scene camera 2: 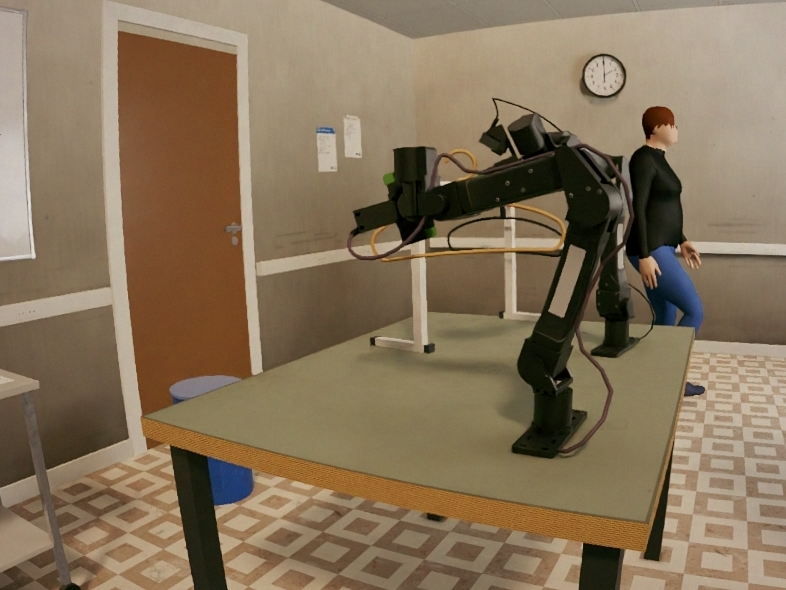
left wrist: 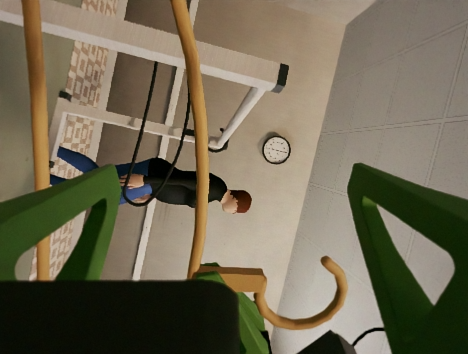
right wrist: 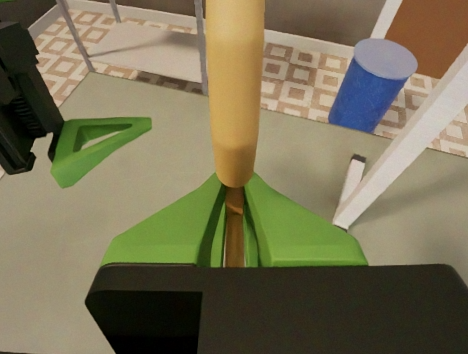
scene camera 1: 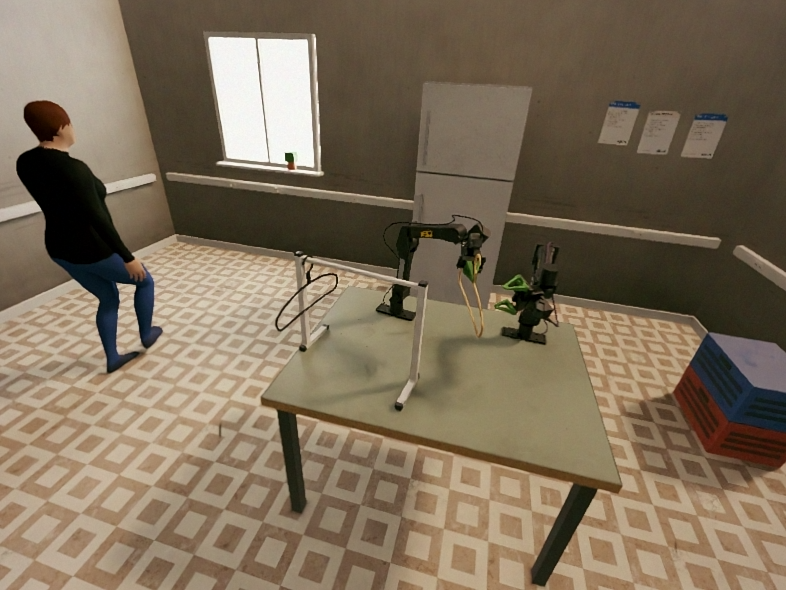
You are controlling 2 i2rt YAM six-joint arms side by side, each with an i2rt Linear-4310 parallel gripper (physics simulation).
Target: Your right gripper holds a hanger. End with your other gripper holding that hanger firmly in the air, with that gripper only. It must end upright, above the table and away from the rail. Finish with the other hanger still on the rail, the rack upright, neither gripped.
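Seen in the pictures: left gripper, fingertip midpoint: (left wrist: 234,176) (right wrist: 135,62) (scene camera 1: 498,297); right gripper, fingertip midpoint: (left wrist: 207,268) (scene camera 1: 474,281); left arm's base, link origin: (scene camera 2: 552,433) (scene camera 1: 523,336); right arm's base, link origin: (scene camera 2: 616,348) (scene camera 1: 396,312).
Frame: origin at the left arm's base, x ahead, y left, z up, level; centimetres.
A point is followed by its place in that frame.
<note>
My right gripper (scene camera 1: 471,269) @(z 37.7, x 29.0, y -26.1 cm) (right wrist: 234,177) @(z 37.7, x 29.0, y -26.1 cm) is shut on the neck of the tan hanger (scene camera 1: 479,333) @(z 27.9, x 47.2, y -20.5 cm) (scene camera 2: 469,253) @(z 26.4, x 27.1, y -26.7 cm) (left wrist: 200,165) @(z 35.6, x 36.0, y -23.4 cm) (right wrist: 235,90), which hangs upright, hook up, in the air above the table. My left gripper (scene camera 1: 500,295) @(z 36.8, x 35.9, y -16.7 cm) (left wrist: 234,176) @(z 36.8, x 35.9, y -16.7 cm) is open and empty. In the left wrist view one long side of the tan hanger shows between its fingers, farther off; its hook (left wrist: 342,295) @(z 47.8, x 28.9, y -25.5 cm) is at the lower right. The black hanger (scene camera 1: 277,327) @(z 24.0, x 63.7, y -88.5 cm) (scene camera 2: 501,217) @(z 32.0, x 43.7, y -86.2 cm) (left wrist: 137,204) @(z 24.7, x 23.1, y -84.0 cm) hangs from the rail at the end away from my arms. The white rack (scene camera 1: 418,333) @(z 24.0, x 49.4, y -41.3 cm) (scene camera 2: 419,292) @(z 15.2, x 47.2, y -40.2 cm) (left wrist: 235,72) @(z 37.8, x 47.0, y -40.2 cm) (right wrist: 400,159) @(z 22.4, x 46.8, y -41.4 cm) stands upright.
The rack stands on the green table (scene camera 1: 507,406) @(z 0.0, x 48.6, y -5.9 cm) (scene camera 2: 355,406) @(z 0.0, x 37.6, y 1.9 cm), beside the tan hanger. A blue bin (scene camera 2: 231,476) (right wrist: 367,92) stands on the floor past the table edge. A person (scene camera 1: 76,203) (scene camera 2: 660,184) stands beyond the rack's far end.
</note>
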